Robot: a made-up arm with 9 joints. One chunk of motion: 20 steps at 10 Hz.
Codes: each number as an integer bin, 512 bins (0 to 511) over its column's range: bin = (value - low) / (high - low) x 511, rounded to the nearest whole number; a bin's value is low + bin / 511 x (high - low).
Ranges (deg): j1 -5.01..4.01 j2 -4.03..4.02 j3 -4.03..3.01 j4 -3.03..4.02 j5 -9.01..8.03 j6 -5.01..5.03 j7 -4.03..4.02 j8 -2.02..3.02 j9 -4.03..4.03
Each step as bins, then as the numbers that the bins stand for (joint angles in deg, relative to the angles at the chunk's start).
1 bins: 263 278 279 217 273 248 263 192 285
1 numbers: -0.37 0.35 -0.19 -0.04 0.09 -0.14 0.11 -0.13 0.47
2 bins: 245 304 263 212 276 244 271 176 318
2 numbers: -0.69 0.76 -0.41 -0.11 0.19 -0.22 0.24 -0.28 0.99
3 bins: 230 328 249 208 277 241 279 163 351
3 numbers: -0.95 1.14 -0.60 -0.16 0.23 -0.27 0.37 -0.41 1.51
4 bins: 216 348 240 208 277 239 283 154 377
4 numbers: -1.20 1.45 -0.72 -0.16 0.23 -0.31 0.43 -0.50 1.92
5 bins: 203 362 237 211 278 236 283 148 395
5 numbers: -1.43 1.67 -0.76 -0.12 0.26 -0.37 0.43 -0.56 2.20
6 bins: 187 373 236 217 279 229 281 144 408
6 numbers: -1.71 1.85 -0.78 -0.04 0.29 -0.51 0.40 -0.60 2.41
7 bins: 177 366 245 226 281 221 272 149 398
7 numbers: -1.89 1.74 -0.65 0.09 0.36 -0.67 0.25 -0.55 2.25
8 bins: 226 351 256 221 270 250 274 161 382
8 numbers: -1.02 1.50 -0.50 0.02 -0.01 -0.10 0.29 -0.43 2.00
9 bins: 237 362 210 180 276 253 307 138 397
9 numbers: -0.83 1.67 -1.14 -0.55 0.19 -0.04 0.81 -0.66 2.23
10 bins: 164 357 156 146 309 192 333 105 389
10 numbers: -2.12 1.59 -1.88 -1.02 1.29 -1.24 1.22 -0.98 2.11
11 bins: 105 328 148 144 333 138 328 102 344
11 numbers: -3.16 1.14 -1.99 -1.04 2.09 -2.30 1.14 -1.01 1.40
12 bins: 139 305 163 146 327 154 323 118 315
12 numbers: -2.56 0.77 -1.78 -1.02 1.89 -1.98 1.06 -0.86 0.94
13 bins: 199 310 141 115 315 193 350 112 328
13 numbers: -1.50 0.85 -2.09 -1.44 1.49 -1.22 1.48 -0.92 1.14
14 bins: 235 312 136 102 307 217 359 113 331
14 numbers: -0.86 0.89 -2.16 -1.62 1.23 -0.75 1.63 -0.91 1.19
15 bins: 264 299 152 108 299 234 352 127 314
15 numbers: -0.35 0.68 -1.94 -1.54 0.96 -0.41 1.52 -0.77 0.92
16 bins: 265 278 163 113 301 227 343 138 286
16 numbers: -0.33 0.35 -1.78 -1.47 1.03 -0.55 1.37 -0.66 0.48
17 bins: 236 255 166 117 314 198 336 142 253
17 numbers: -0.84 -0.01 -1.74 -1.42 1.46 -1.12 1.26 -0.62 -0.04
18 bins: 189 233 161 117 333 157 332 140 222
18 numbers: -1.67 -0.36 -1.81 -1.42 2.09 -1.93 1.20 -0.64 -0.53
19 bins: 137 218 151 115 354 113 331 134 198
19 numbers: -2.59 -0.60 -1.95 -1.44 2.79 -2.79 1.18 -0.70 -0.91
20 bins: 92 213 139 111 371 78 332 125 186
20 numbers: -3.39 -0.67 -2.12 -1.50 3.36 -3.48 1.20 -0.79 -1.10
